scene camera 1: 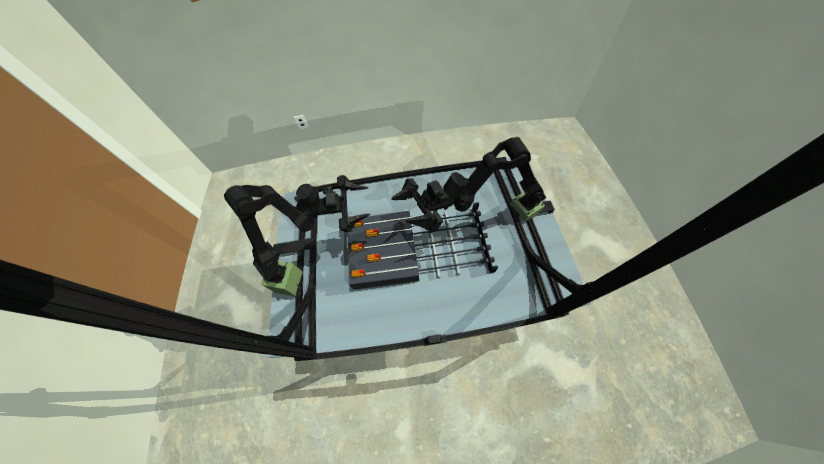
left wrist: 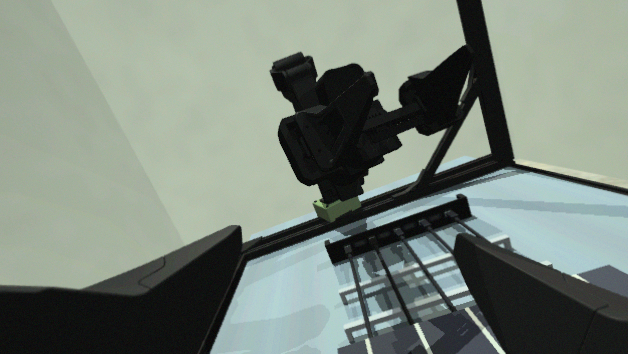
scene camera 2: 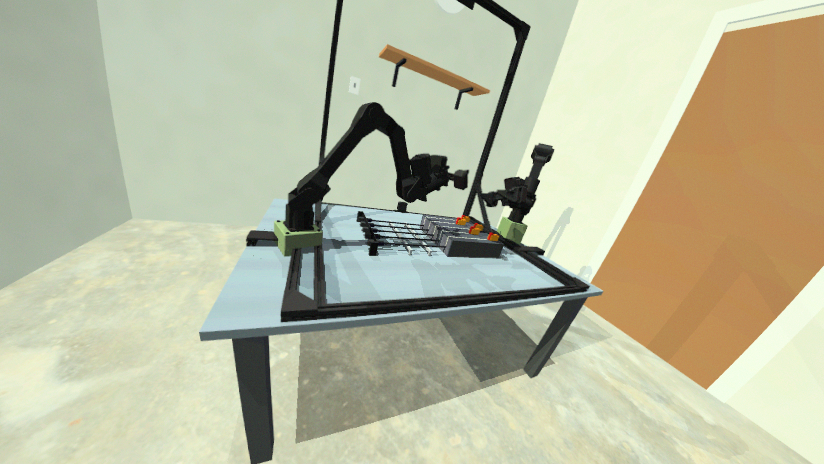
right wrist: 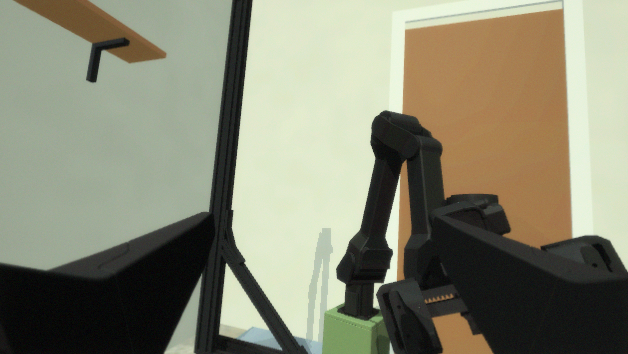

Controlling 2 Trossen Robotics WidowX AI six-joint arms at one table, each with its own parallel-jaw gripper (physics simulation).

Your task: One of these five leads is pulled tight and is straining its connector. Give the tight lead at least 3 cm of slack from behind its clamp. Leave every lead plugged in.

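Places are measured from the left arm's base along level axes (x ahead, y left, z up), in metres.
Where they show: left gripper, fingertip midpoint: (scene camera 1: pixel 368 200) (left wrist: pixel 346 239) (scene camera 2: pixel 488 192); right gripper, fingertip midpoint: (scene camera 1: pixel 398 209) (left wrist: pixel 424 63) (scene camera 2: pixel 458 168) (right wrist: pixel 325 224); left arm's base, origin of the base link: (scene camera 1: pixel 276 273) (scene camera 2: pixel 514 221) (right wrist: pixel 358 311); right arm's base, origin of the base link: (scene camera 1: pixel 528 202) (left wrist: pixel 333 197) (scene camera 2: pixel 298 226).
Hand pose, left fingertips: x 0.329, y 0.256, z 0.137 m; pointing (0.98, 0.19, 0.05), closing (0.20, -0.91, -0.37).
Things, the pixels of their top centre, and the offset from my left fingertips. "spot": a spot on its surface instead.
- dark grey block, middle of its top: (scene camera 1: pixel 380 245) (scene camera 2: pixel 461 228) dy -0.077, dx +0.026, dz -0.180 m
- black connector strip, surface spot: (left wrist: pixel 465 207) spot: dy -0.108, dx +0.445, dz -0.223 m
Five orange-and-red clamps, among them one at the near left (scene camera 1: pixel 358 273) and one at the near middle (scene camera 1: pixel 373 257), sit on a dark grey block (scene camera 1: pixel 386 278). Thin dark leads (left wrist: pixel 359 290) run from the block over two pale rails to a black connector strip (scene camera 1: pixel 486 244) (left wrist: pixel 465 207). Which lead is tight cannot be told. My left gripper (scene camera 1: pixel 367 201) (left wrist: pixel 346 239) is open and empty, above the block's far left corner. My right gripper (scene camera 1: pixel 400 208) (right wrist: pixel 325 224) is open and empty, above the block's far right part. It hides part of the far leads in scene camera 1.
A black frame (scene camera 1: pixel 374 350) (scene camera 2: pixel 438 302) surrounds the blue table top, with tall posts rising at its sides. Green bases (scene camera 2: pixel 297 237) (scene camera 2: pixel 512 230) carry the arms. The two grippers face each other closely above the block. A shelf (scene camera 2: pixel 435 70) hangs on the wall.
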